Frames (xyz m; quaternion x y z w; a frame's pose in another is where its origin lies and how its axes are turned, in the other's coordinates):
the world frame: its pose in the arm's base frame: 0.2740 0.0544 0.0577 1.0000 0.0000 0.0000 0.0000
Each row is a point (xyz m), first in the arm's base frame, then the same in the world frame.
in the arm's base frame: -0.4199 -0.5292 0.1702
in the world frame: -0.6939 0.5836 -0.1125
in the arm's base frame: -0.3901 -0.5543 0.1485
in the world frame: -0.6641 0.6087 -0.0908
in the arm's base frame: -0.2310 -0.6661 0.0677
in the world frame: -0.5050 0.7205 -0.0100
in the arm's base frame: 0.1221 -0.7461 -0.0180
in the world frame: -0.1519 0.8005 0.0757
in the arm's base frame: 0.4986 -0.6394 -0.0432
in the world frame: 0.2246 0.6938 0.1009
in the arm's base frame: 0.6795 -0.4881 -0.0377
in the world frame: 0.4055 0.5425 0.0954
